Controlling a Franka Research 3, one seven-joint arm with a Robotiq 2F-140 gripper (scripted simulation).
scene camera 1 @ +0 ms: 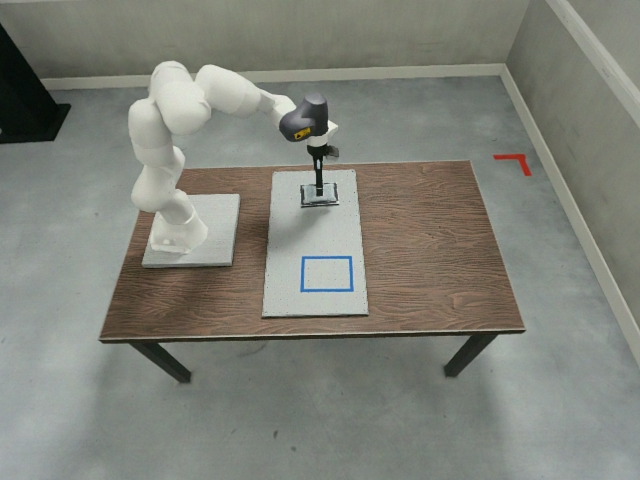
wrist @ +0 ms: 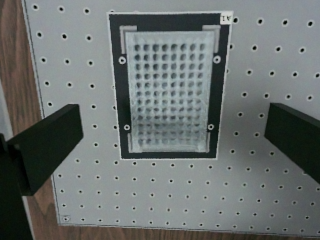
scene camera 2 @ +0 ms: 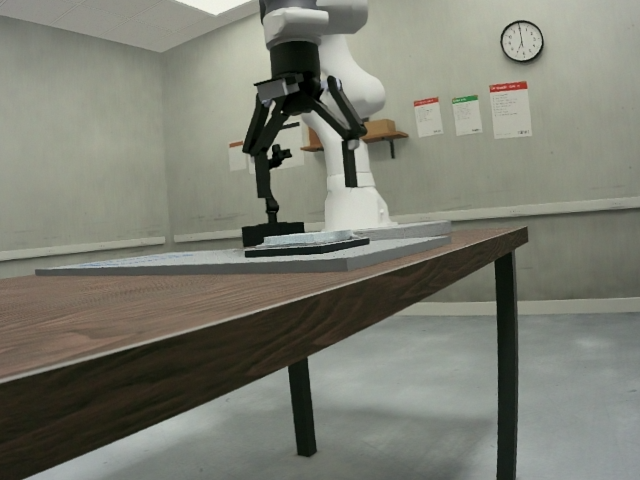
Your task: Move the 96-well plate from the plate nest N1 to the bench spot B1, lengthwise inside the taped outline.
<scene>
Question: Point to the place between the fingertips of my gripper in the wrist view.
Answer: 173,120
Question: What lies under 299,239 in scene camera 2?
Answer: A clear 96-well plate.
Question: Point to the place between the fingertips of my gripper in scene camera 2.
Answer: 306,192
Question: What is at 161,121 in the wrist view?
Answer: A clear 96-well plate.
</scene>
